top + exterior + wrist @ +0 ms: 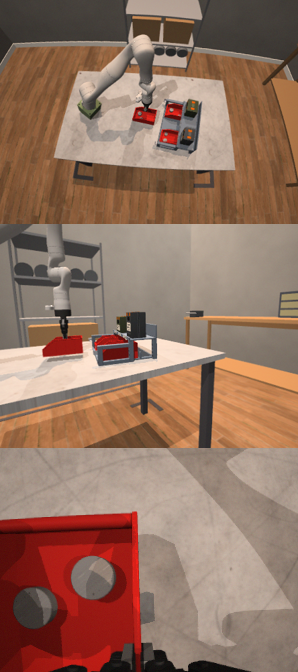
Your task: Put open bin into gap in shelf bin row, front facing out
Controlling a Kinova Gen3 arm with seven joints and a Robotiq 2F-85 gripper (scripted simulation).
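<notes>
Right now my hand is 3 cm past the grey round part, 8 cm to the left of it and 6 cm above it. The rest, counted from my hand: black tool case: 32 cm ahead, 19 cm to the right, 6 cm above; grey shelf: 26 cm ahead, 7 cm to the right, 3 cm below.
</notes>
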